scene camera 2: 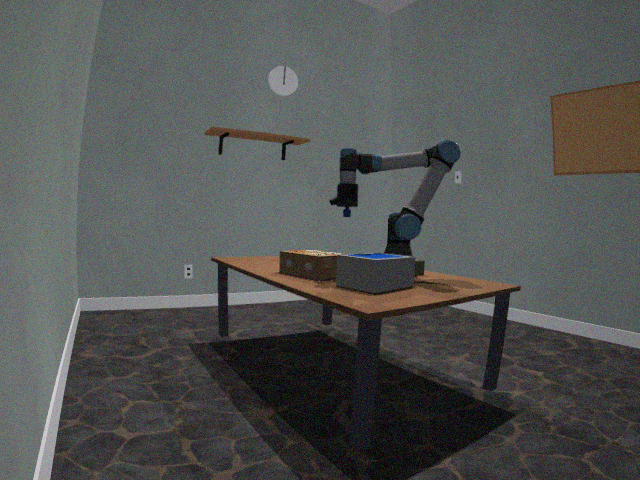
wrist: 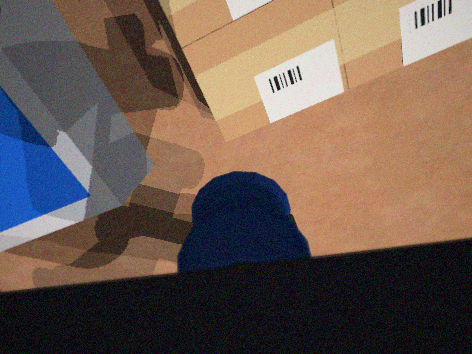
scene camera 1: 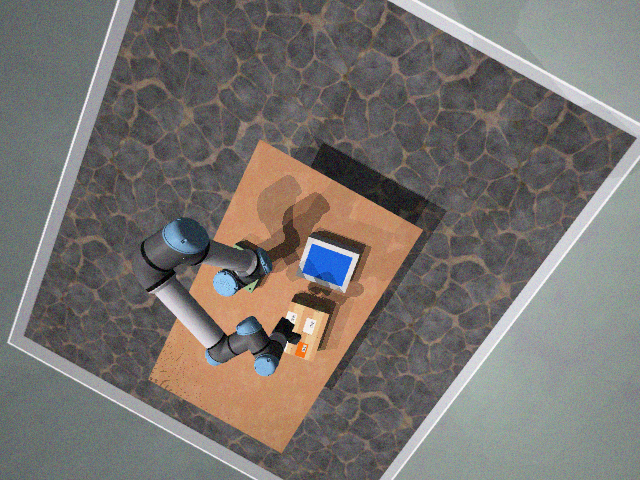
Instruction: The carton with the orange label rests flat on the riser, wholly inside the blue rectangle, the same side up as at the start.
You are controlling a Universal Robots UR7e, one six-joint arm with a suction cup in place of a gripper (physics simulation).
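Places are measured from the arm's base along level axes (x right, y ahead, z up), in millimetres.
Pixels of known places: hand, tool point: (scene camera 2: 346, 216) (wrist: 241, 216).
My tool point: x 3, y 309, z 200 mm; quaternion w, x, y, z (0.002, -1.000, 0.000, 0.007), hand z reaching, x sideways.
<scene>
For each thing: its top centre in the pictures, then the offset to it from my tool point. Level surfaces: height alone.
- carton with the orange label, top centre: (scene camera 2: 297, 251) (scene camera 1: 307, 347) dx +144, dy +176, dz -171 mm
- grey riser, top centre: (scene camera 2: 377, 255) (scene camera 1: 327, 265) dx -276, dy +18, dz -151 mm
- blue rectangle, top centre: (scene camera 2: 377, 255) (scene camera 1: 327, 265) dx -276, dy +18, dz -151 mm
- wooden table, surface height: dz -271 mm
The carton with the orange label (scene camera 1: 302, 349) (scene camera 2: 289, 264) stands on the table in a tight block of cartons, label up; it does not show in the wrist view. The grey riser (scene camera 1: 334, 248) (scene camera 2: 374, 273) (wrist: 30, 65) stands beside the block, with the blue rectangle (scene camera 1: 328, 264) (scene camera 2: 379, 256) (wrist: 30, 185) on its top. No carton is on it. My gripper, a dark blue suction cup (scene camera 2: 346, 212) (wrist: 242, 205), is off and empty, well above the cartons. In the first scene view the wrist hides the cup, near the block's left side.
White-labelled cartons (scene camera 1: 311, 324) (wrist: 300, 82) adjoin the orange-labelled one. The wooden table (scene camera 1: 248, 403) (scene camera 2: 248, 265) (wrist: 370, 185) carries everything. The arm's base stands on a green plate (scene camera 1: 251, 287) left of the riser in the first scene view. A wall shelf (scene camera 2: 258, 136) hangs behind.
</scene>
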